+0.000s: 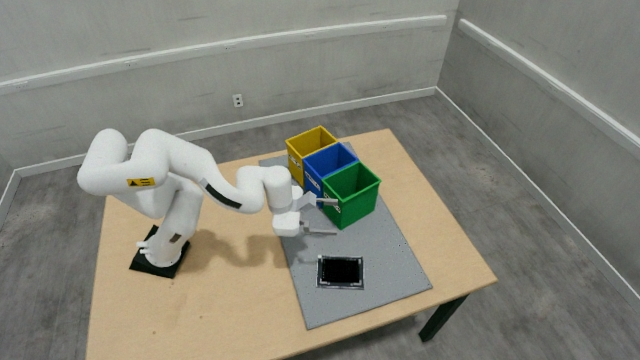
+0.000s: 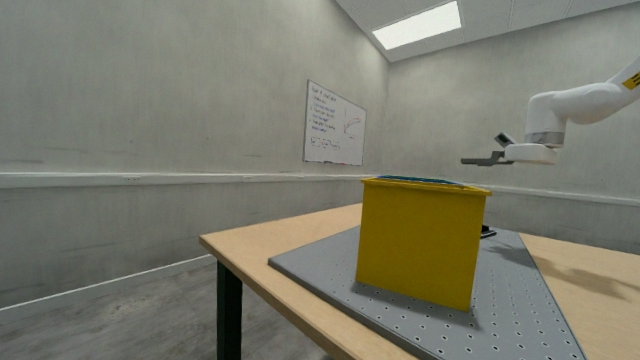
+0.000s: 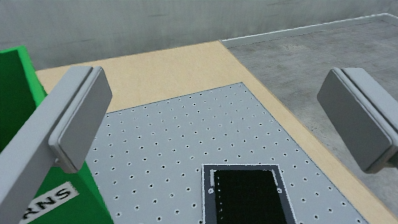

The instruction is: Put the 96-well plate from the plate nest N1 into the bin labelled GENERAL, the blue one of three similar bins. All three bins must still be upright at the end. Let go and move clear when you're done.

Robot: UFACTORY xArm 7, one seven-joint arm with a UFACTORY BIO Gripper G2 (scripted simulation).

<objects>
yellow bin: image 1; image 2; not seen in image 3 (out of frame)
same spot on yellow bin: (image 1: 305,144) = (image 2: 412,223)
</objects>
